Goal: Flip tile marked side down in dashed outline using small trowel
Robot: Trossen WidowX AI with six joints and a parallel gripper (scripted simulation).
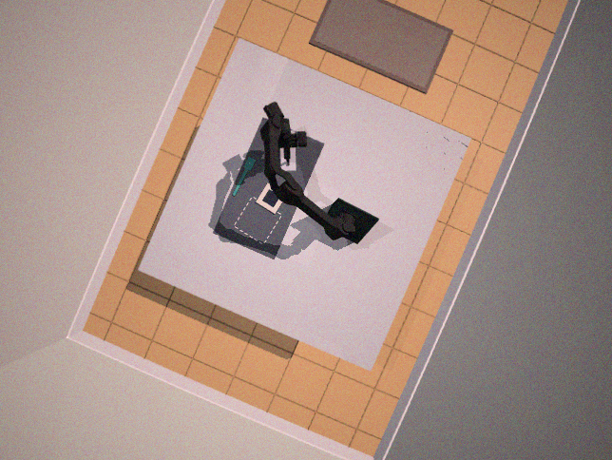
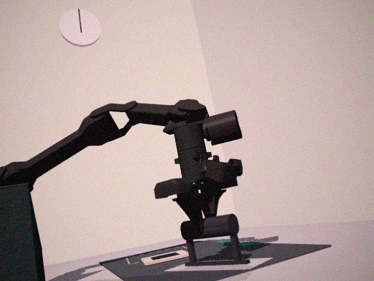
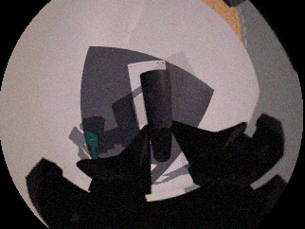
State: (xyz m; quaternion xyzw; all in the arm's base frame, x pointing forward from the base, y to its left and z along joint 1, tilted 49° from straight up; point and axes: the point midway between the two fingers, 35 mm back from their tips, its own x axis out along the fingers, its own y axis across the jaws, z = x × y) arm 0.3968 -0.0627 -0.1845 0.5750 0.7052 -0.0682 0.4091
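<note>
The trowel is 1 cm ahead of my gripper tip, 2 cm to the right of it and 3 cm below it. The rest, counted from my gripper tip: teal object (14 cm ahead, 20 cm to the left, 6 cm below); then cream tile (4 cm behind, 25 cm to the left, 6 cm below); then dark mat (21 cm to the left, 9 cm below).
</note>
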